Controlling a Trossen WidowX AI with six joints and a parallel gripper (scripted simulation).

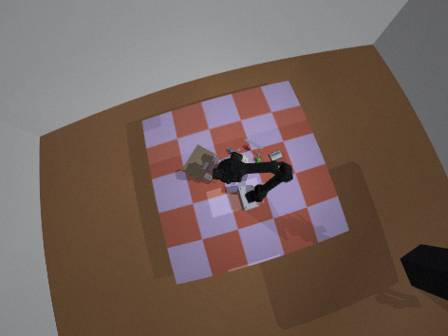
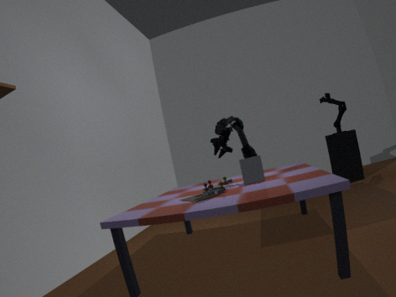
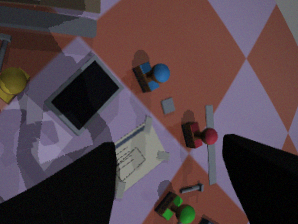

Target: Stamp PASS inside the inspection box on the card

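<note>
Now: gripper tip 1 cm past the green-topped stamp, 20 cm to the left of it and 21 cm above it. The rest, counted from my gripper tip: yellow-topped stamp 1 cm ahead, 8 cm to the left, 21 cm below; dark ink pad 5 cm ahead, 23 cm below; blue-topped stamp 13 cm ahead, 6 cm to the right, 21 cm below.
</note>
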